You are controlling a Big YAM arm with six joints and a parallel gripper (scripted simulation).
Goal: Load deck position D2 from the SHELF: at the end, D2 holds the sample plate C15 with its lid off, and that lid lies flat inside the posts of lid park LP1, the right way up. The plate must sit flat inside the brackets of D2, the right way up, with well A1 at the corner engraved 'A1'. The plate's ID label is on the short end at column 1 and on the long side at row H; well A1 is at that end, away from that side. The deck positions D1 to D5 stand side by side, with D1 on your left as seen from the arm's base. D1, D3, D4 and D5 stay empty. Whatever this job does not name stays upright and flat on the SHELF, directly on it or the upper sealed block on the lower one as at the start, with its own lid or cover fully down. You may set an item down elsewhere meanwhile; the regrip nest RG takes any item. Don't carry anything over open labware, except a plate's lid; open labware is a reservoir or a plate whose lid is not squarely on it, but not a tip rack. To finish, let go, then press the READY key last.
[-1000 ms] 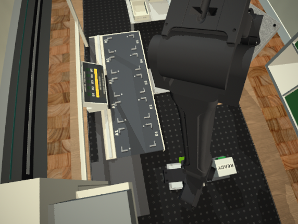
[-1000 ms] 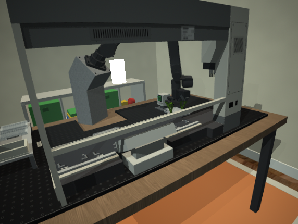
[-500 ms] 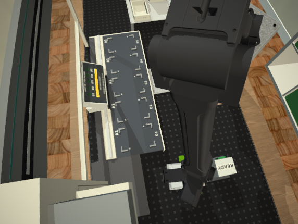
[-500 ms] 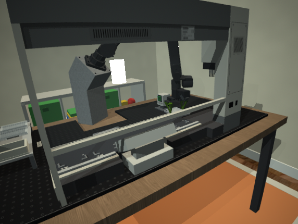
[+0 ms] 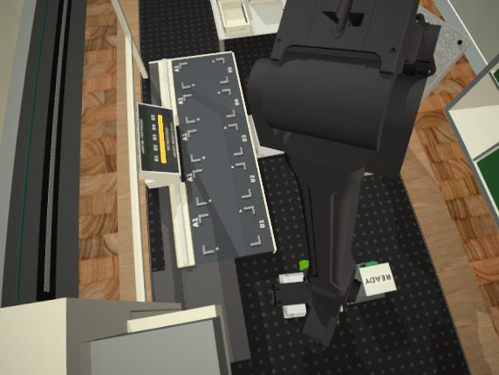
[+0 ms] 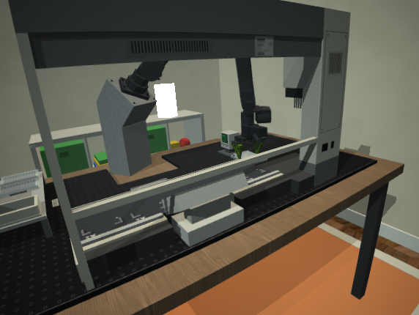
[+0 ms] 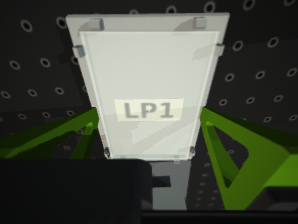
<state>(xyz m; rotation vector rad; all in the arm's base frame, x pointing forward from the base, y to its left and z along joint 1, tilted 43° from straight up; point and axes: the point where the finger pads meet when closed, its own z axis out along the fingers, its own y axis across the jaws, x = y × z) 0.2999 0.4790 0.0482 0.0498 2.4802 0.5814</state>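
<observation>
Now: hand right at the clear plate lid. Also, from my hand: green-lit key (12 cm behind, 6 cm to the right, 6 cm above); then lid park LP1 (1 cm below); then regrip nest RG (11 cm ahead, 45 cm to the right, 2 cm below).
</observation>
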